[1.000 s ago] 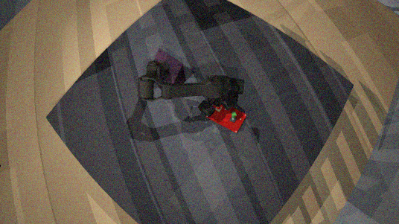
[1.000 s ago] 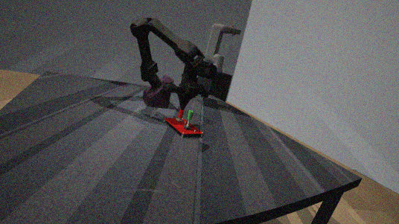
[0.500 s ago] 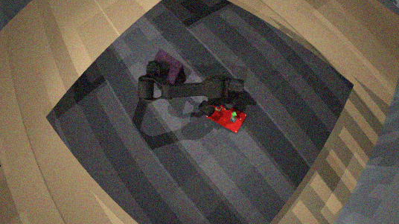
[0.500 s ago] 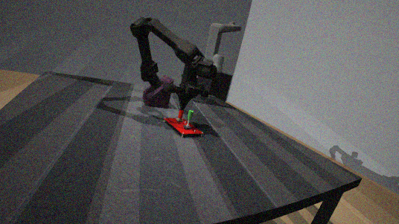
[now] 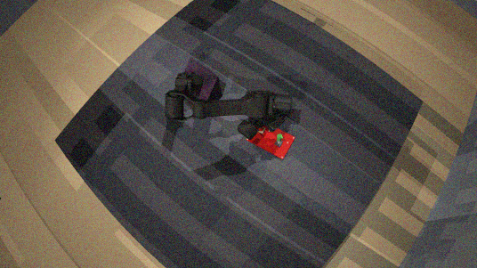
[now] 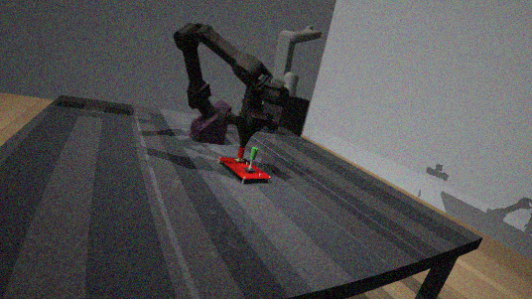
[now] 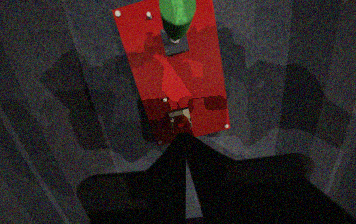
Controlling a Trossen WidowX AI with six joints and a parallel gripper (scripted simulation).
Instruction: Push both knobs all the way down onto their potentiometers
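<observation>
Now: gripper tip 20 mm above the red knob. The rest, counted from my gripper tip: green knob 90 mm ahead, 10 mm to the right, 10 mm above.
</observation>
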